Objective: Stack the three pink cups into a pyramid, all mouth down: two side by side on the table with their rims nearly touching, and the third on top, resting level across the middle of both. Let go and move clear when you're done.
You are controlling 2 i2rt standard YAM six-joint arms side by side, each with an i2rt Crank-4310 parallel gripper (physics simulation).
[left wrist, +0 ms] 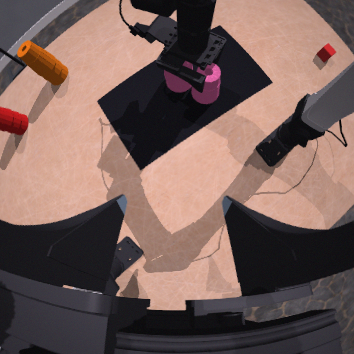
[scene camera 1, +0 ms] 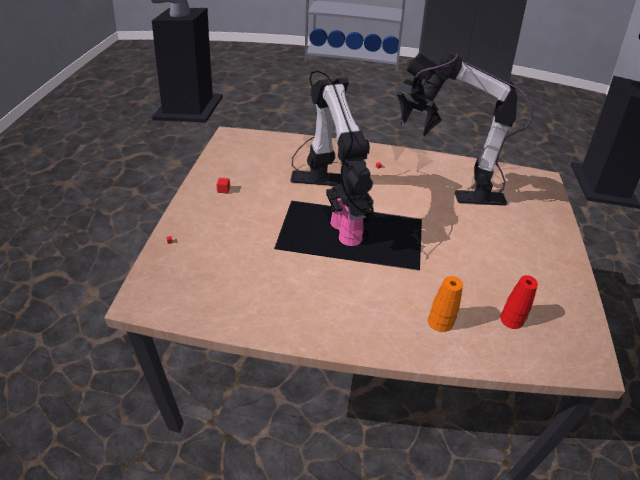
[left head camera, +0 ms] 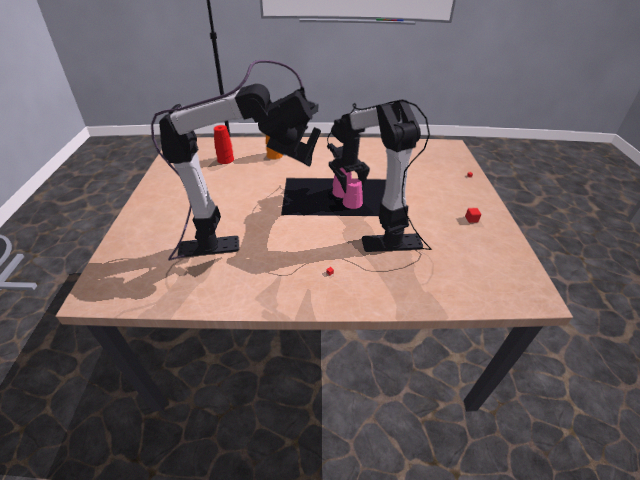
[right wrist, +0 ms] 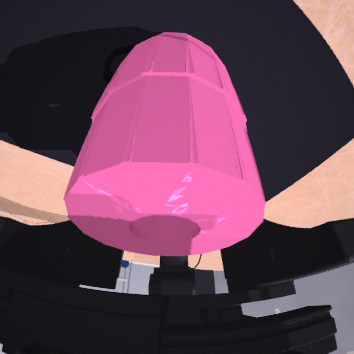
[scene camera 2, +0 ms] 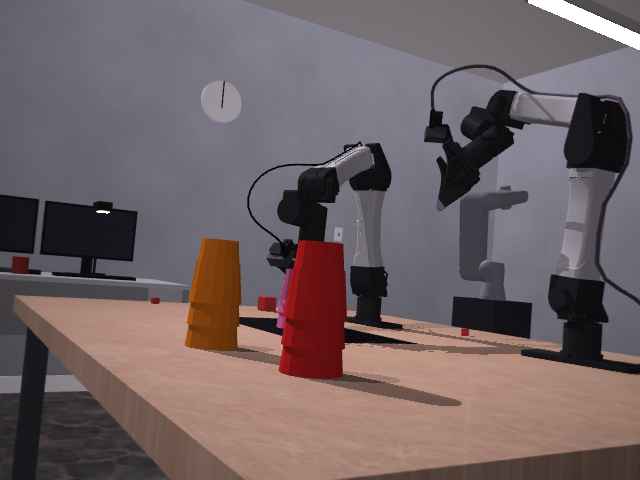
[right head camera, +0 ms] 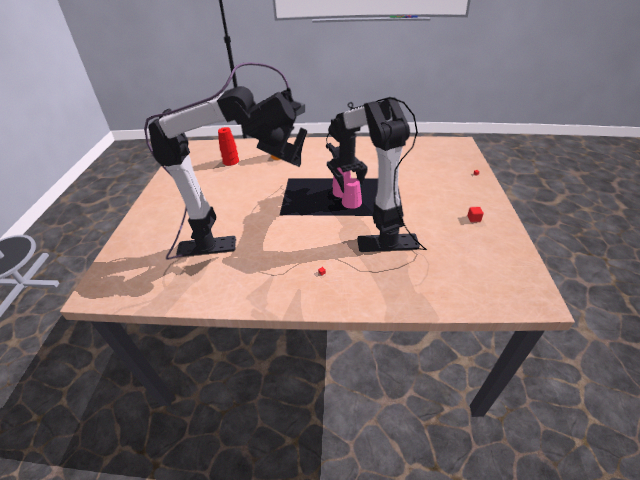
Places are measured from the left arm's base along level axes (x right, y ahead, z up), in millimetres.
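Pixels of known places: left gripper, fingertip midpoint: (left wrist: pixel 174 197) (scene camera 1: pixel 412 130) (left head camera: pixel 298 159) (scene camera 2: pixel 440 205) (right head camera: pixel 288 160); right gripper, fingertip midpoint: (left wrist: pixel 206 79) (scene camera 1: pixel 343 209) (left head camera: pixel 353 190) (right head camera: pixel 351 189); left arm's base at its link origin: (left wrist: pixel 113 263) (scene camera 1: pixel 480 198) (left head camera: pixel 209 247) (scene camera 2: pixel 580 363) (right head camera: pixel 206 247); right arm's base at its link origin: (left wrist: pixel 286 135) (scene camera 1: pixel 318 179) (left head camera: pixel 392 243) (scene camera 2: pixel 367 324) (right head camera: pixel 388 243).
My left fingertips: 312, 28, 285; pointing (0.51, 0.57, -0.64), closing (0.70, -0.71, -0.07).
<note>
Ahead of a thing's pixels: the offset from my left fingertips to its top centre, as dx, dy, dz. Level surfaces: height alone.
A pink cup @[+215, +137, -192] (left head camera: pixel 353 197) (right head camera: pixel 352 197) (scene camera 1: pixel 335 221) (left wrist: pixel 206 94) stands mouth down on the black mat @[dz -285] (left head camera: pixel 305 198) (scene camera 1: pixel 305 237) (left wrist: pixel 145 150). Close beside it stands a nest of two pink cups @[+190, +212, -160] (left head camera: pixel 338 189) (scene camera 1: pixel 351 235) (left wrist: pixel 177 83) (right wrist: pixel 162 140), also mouth down; its lower rim band shows in the right wrist view. Whether the rims touch is hidden. My right gripper (left head camera: pixel 354 181) is around the top of the single cup, fingers apart and seemingly clear of its sides; its fingertips are hidden in the right wrist view. My left gripper (scene camera 1: pixel 414 128) (left wrist: pixel 174 197) is open and empty, high above the table.
Orange nested cups @[-45, +562, -128] (scene camera 1: pixel 445 304) (scene camera 2: pixel 214 294) (left wrist: pixel 44 62) and red nested cups @[-272, +548, -128] (left head camera: pixel 223 144) (scene camera 1: pixel 519 302) (scene camera 2: pixel 313 310) stand by the far edge in the head views. A red cube @[+638, -29, -245] (left head camera: pixel 473 214) (scene camera 1: pixel 223 185) and small red cubes @[+64, -205, -269] (left head camera: pixel 329 271) @[+778, +254, -269] (left head camera: pixel 469 174) lie on the table.
</note>
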